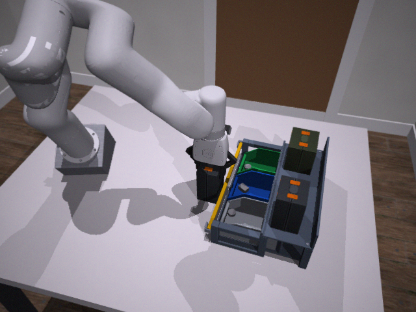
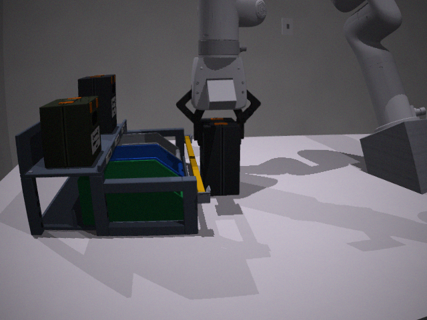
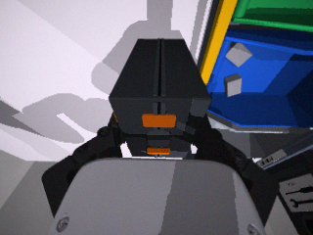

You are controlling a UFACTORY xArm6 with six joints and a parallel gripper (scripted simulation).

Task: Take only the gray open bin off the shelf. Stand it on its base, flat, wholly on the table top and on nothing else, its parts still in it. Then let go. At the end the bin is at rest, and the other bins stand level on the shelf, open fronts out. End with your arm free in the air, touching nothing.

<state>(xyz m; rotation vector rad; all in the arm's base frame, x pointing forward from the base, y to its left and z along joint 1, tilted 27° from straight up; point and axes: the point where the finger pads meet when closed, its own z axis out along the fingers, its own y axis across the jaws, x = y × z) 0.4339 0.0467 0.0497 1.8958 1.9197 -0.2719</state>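
Now: hand 5 cm short of the yellow bar, 1 cm to the right of it and 4 cm above it. The rest, counted from my hand: gray open bin 15 cm ahead, 11 cm to the right, 6 cm below; blue bin 15 cm ahead, 6 cm below; dark box 4 cm below.
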